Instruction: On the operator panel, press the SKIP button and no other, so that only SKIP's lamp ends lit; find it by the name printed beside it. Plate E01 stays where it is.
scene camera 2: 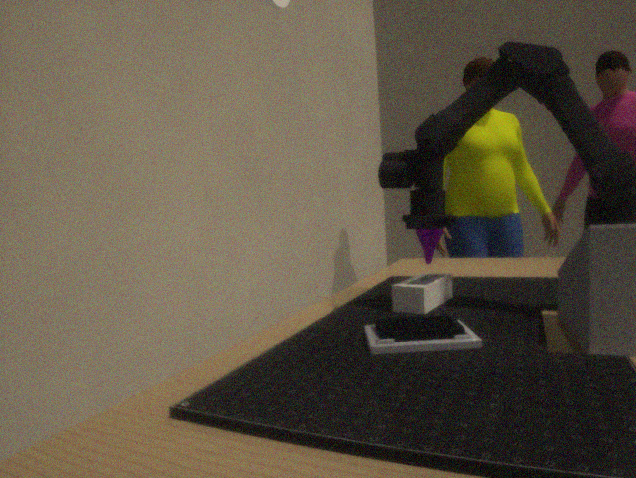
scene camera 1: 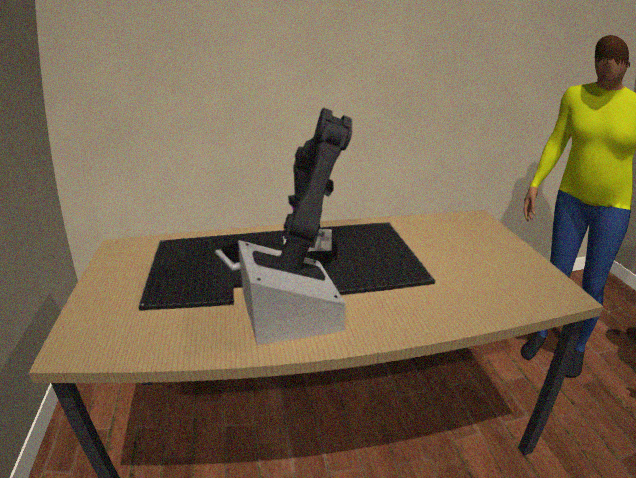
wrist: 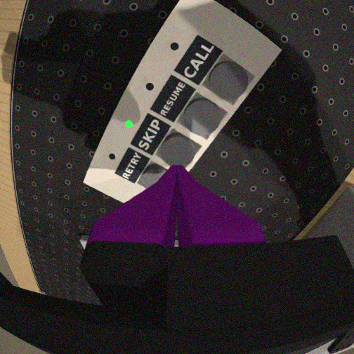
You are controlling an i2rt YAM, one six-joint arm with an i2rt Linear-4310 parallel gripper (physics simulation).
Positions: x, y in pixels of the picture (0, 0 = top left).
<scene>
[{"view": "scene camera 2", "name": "my gripper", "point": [428, 263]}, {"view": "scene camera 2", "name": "black block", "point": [445, 326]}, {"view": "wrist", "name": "my gripper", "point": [176, 174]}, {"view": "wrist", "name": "skip button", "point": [176, 148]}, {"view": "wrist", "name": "resume button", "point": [201, 116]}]
</scene>
